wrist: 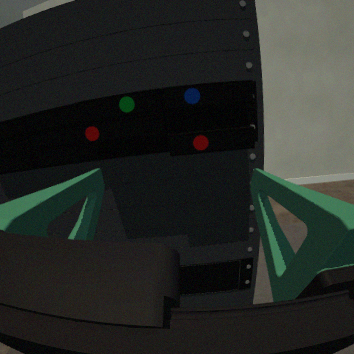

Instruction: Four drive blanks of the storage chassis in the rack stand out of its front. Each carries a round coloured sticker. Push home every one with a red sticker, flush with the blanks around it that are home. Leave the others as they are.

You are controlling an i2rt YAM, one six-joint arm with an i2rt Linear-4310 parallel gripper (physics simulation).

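The dark storage chassis [40,145] spans the rack front in the wrist view. A blank with a red sticker [201,142] is at its lower right, with a visible edge along its top and left side. A blank with a blue sticker [192,96] is above it. A blank with a green sticker [127,104] is left of the blue one. Another blank with a red sticker [92,133] is at the lower left. How far each stands out is hard to tell in the dark. My gripper [176,176] is open, its green fingers apart below the stickers, with nothing held between them.
The rack's right post [256,185] with round screws runs down the right side. Grey panels [120,55] lie above the chassis. A black unit [210,277] sits low in the rack, partly behind the gripper body. A pale wall [310,90] and brown floor [320,192] are at the right.
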